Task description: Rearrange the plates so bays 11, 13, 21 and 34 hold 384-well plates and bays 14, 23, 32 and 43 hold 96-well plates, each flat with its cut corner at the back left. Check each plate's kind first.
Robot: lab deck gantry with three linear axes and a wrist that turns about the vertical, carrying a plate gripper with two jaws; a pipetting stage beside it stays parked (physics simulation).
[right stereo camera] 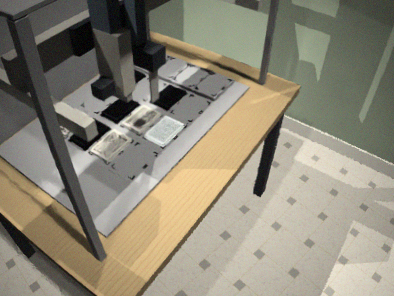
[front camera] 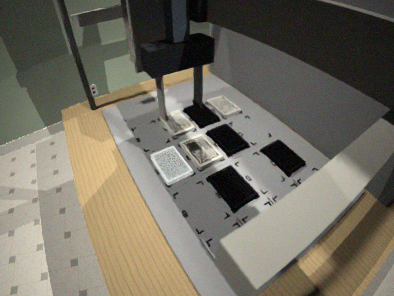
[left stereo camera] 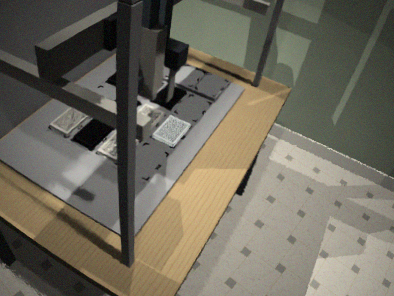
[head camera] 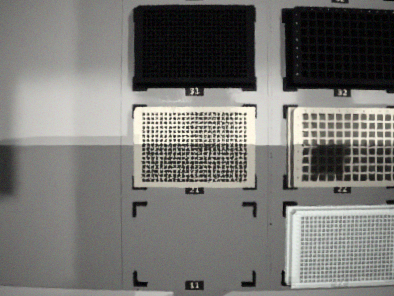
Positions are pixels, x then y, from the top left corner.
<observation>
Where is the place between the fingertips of my gripper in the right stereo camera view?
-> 142,94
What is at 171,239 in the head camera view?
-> A bay 11.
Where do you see a bay 42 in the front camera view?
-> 252,132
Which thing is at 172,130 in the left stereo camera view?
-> A pale 384-well plate.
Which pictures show my gripper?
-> The right stereo camera view, the front camera view and the left stereo camera view only.
</observation>
